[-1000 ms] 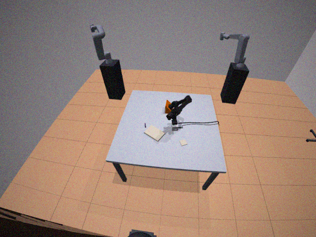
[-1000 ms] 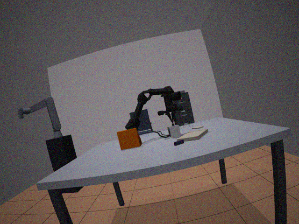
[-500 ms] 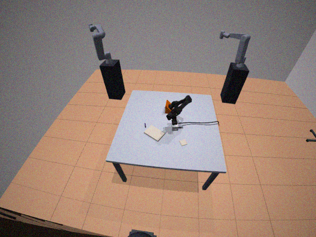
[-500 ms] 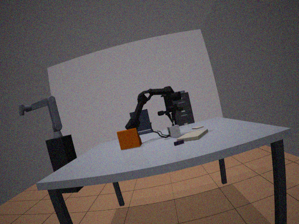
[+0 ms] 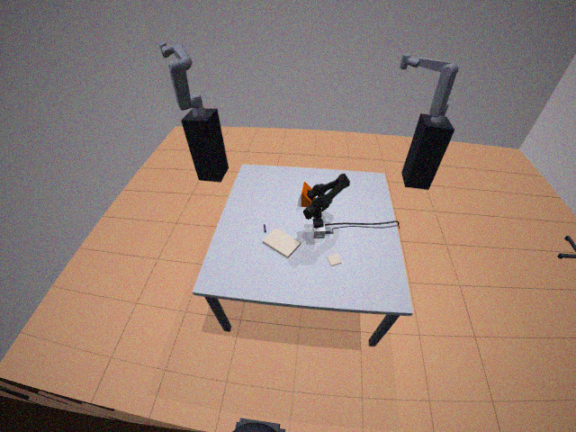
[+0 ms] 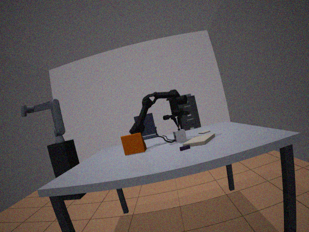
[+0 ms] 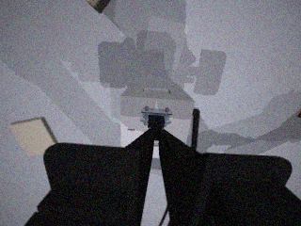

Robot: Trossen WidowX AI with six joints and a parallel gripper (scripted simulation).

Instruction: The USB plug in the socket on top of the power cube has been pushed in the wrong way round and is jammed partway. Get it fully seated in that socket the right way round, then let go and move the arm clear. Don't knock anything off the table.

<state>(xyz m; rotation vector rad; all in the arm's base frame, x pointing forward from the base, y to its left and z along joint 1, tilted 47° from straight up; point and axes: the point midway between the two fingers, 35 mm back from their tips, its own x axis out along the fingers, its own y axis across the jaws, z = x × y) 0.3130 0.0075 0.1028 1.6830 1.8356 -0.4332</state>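
Right now my gripper tip is 2 cm above the dark USB plug. Also, from my gripper tip: tan board (22 cm to the right, 12 cm ahead, 9 cm below); purple piece (36 cm to the right, 9 cm below, 1 cm ahead); tan pad (20 cm ahead, 14 cm to the left, 10 cm below).
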